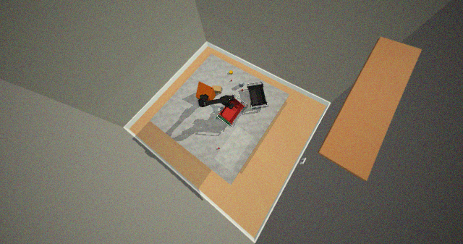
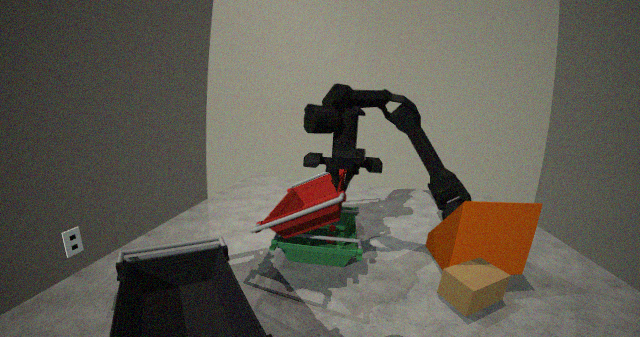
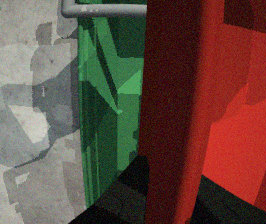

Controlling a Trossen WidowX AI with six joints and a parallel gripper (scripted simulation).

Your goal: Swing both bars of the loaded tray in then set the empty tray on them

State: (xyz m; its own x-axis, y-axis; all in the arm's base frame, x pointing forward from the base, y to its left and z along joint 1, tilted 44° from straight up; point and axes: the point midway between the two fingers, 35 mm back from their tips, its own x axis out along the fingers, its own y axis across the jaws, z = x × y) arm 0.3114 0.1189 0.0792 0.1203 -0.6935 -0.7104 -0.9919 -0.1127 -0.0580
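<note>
My gripper tip is 8 cm short of the red tray and 1 cm above it. Round my gripper tip: tan box: 31 cm behind, 15 cm to the left, 12 cm below; then red cube: 20 cm ahead, 44 cm to the right, 14 cm below; then yellow piece: 33 cm behind, 49 cm to the left, 14 cm below.
</note>
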